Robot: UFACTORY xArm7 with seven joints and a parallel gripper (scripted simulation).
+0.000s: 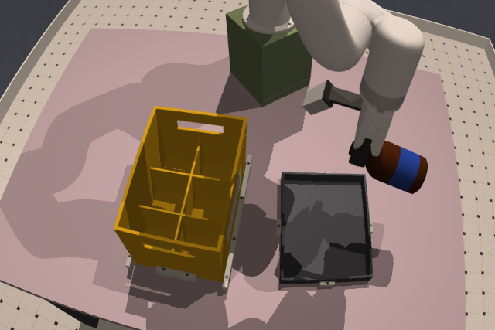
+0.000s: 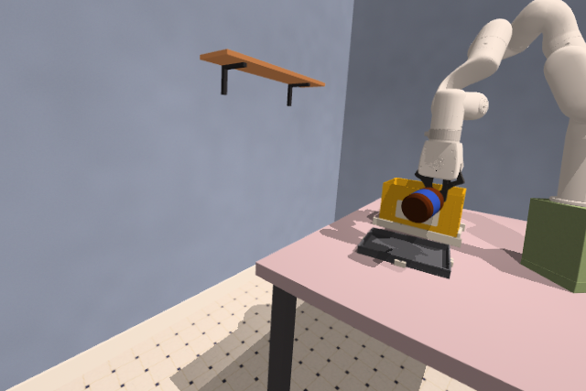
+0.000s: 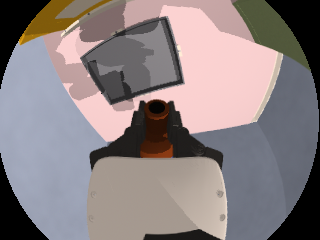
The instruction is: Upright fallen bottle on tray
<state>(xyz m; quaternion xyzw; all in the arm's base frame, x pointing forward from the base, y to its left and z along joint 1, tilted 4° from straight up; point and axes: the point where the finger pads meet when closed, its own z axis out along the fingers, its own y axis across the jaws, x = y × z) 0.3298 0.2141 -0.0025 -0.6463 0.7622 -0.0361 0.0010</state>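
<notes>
The brown bottle lies 60 mm to the left of my hand, 10 mm below it and 10 mm ahead of it. From my hand the other things lie so: dark tray: 190 mm below, 60 mm ahead, 20 mm to the right; yellow crate: 300 mm to the right, 120 mm below, 90 mm ahead.
</notes>
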